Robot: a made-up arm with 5 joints.
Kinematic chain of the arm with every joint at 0, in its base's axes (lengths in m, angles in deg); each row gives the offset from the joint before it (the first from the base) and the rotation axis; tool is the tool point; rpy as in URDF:
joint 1: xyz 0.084 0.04 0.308 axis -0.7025 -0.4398 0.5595
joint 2: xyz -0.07 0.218 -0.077 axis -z
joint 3: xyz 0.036 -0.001 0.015 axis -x
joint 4: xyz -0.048 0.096 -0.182 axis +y
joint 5: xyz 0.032 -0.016 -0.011 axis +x
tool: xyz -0.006 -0.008 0.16 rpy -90 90 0
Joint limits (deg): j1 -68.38..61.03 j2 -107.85..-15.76 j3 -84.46..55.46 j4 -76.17..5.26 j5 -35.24..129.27
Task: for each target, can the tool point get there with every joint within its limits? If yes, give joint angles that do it. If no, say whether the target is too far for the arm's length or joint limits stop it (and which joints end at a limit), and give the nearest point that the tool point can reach.
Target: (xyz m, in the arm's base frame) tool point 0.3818 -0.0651 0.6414
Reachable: no: joint limits stop it (at a limit: joint 1, joint 2, joint 3, joint 4, joint 5) | nearest point 0.2673 0.1288 0.5545 | short by 0.241 m
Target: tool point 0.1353 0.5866 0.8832
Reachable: no: too far | nearest point 0.1514 0.4415 0.6329 | short by 0.290 m
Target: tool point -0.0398 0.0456 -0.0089
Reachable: yes | joints 48.23 -49.71 -60.42 -60.37 62.94
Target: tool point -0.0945 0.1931 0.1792
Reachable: yes | joints 30.55 -73.64 -54.72 -8.38 -1.53
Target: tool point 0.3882 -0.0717 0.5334
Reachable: no: joint limits stop it (at a limit: joint 1, joint 2, joint 3, joint 4, joint 5) | nearest point 0.2673 0.1288 0.5545 | short by 0.235 m
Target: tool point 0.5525 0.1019 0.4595
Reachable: no: joint limits stop it (at a limit: joint 1, joint 2, joint 3) | nearest point 0.3622 0.2494 0.3497 | short by 0.265 m
